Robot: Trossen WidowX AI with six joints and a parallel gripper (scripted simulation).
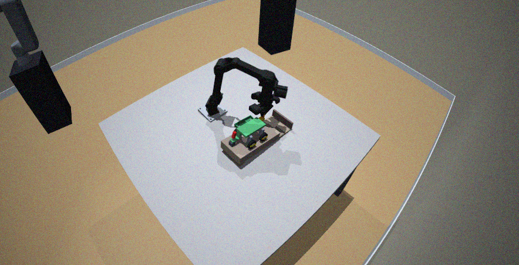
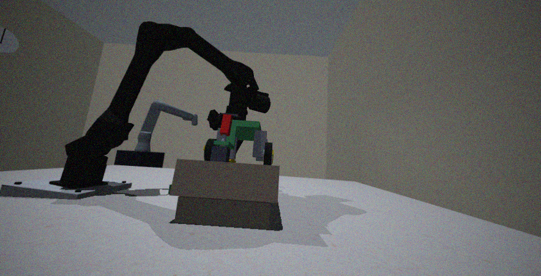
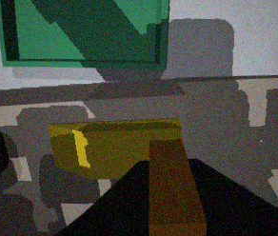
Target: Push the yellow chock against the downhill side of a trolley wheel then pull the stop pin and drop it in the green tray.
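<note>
Now: the stop pin 8 cm ahead of my gripper tip, 23 cm to the right of it and 3 cm above it. Also, from my gripper tip: raised end wall 3 cm ahead, 12 cm to the left, 6 cm below; green tray 6 cm behind, 7 cm to the right, 10 cm below; yellow chock 2 cm to the right, 1 cm below.
</note>
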